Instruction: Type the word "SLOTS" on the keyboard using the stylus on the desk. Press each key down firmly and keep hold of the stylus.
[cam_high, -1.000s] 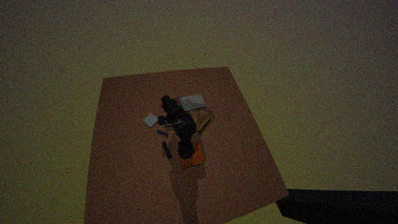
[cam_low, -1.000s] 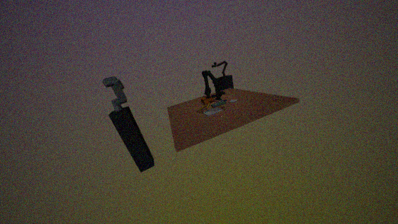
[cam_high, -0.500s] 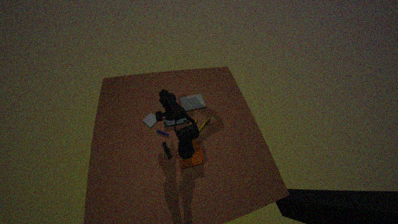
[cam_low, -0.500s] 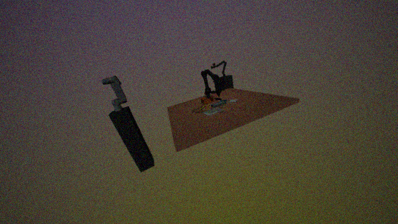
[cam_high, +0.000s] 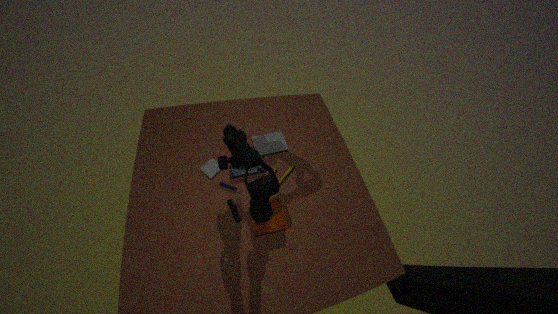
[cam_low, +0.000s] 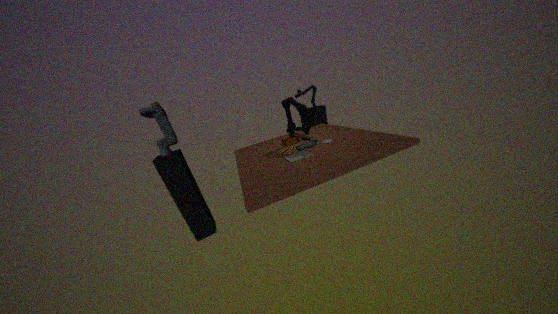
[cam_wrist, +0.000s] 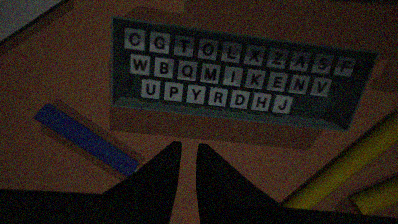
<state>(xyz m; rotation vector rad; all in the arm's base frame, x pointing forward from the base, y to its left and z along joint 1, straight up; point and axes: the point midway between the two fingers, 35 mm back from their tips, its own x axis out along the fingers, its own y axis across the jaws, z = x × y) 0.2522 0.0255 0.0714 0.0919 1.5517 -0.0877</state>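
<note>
The blue stylus lies 60 mm behind my gripper tip, 60 mm to the left of it and 90 mm below it. From my gripper tip the other things lie so: O key: 40 mm ahead, 10 mm to the right, 90 mm below; then L key: 40 mm ahead, 30 mm to the right, 90 mm below; then stylus tip: 80 mm behind, 40 mm to the left, 90 mm below.
</note>
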